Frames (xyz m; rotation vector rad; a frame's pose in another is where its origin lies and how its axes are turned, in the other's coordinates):
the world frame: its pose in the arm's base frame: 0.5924 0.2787 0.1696 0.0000 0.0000 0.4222
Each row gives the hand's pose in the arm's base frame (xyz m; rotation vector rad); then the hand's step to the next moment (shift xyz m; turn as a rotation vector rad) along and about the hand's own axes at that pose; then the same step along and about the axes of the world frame.
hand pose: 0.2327 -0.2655 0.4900 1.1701 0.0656 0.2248
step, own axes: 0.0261 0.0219 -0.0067 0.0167 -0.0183 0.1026
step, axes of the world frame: 0.0274 0.0092 0.0192 -0.0065 -0.1025 0.0244
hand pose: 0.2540 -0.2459 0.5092 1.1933 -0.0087 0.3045
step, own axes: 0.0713 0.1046 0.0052 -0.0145 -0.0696 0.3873
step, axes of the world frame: 0.0594 0.0241 0.1093 -0.0995 -0.3728 0.0787
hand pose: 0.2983 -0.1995 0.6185 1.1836 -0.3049 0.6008
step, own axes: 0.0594 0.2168 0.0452 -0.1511 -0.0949 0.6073
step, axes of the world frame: -0.0572 0.0565 0.2148 -0.2712 -0.5679 0.0673
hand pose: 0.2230 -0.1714 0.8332 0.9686 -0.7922 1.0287
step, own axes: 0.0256 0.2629 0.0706 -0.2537 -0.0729 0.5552
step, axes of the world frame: -0.2254 0.0972 0.1205 -0.3086 -0.5304 -0.0371
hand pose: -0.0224 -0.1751 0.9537 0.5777 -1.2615 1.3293
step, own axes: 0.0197 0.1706 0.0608 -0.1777 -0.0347 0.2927
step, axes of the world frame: -0.1677 0.0682 -0.0201 -0.1634 -0.2968 -0.0602
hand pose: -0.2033 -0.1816 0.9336 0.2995 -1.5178 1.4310
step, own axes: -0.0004 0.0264 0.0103 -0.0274 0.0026 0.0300
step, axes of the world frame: -0.0228 0.0082 -0.0147 -0.0178 -0.0324 -0.0170
